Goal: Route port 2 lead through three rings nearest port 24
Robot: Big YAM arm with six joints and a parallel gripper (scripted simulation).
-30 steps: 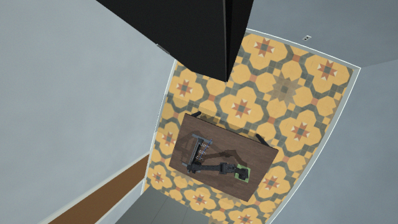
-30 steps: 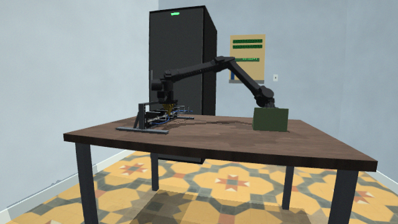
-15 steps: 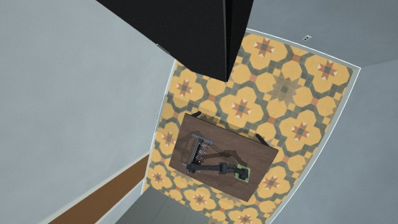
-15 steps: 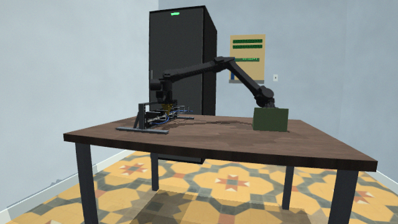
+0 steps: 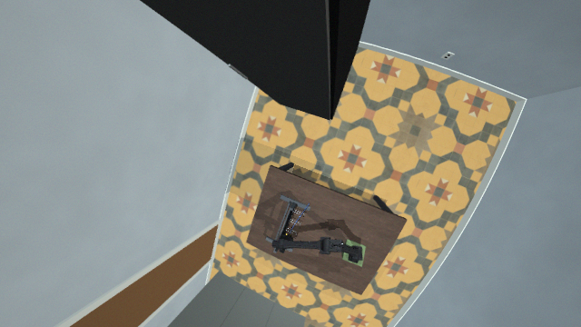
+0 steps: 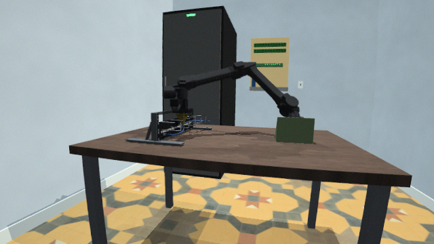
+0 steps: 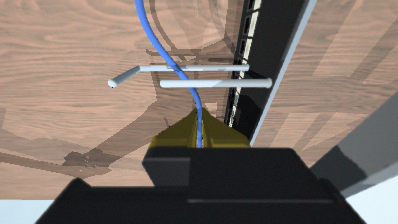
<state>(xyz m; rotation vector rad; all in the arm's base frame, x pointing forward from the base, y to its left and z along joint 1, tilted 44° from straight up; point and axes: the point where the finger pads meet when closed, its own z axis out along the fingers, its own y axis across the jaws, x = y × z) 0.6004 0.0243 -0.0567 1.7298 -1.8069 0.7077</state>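
The rack is 60 mm ahead of my hand and 50 mm to the right of it.
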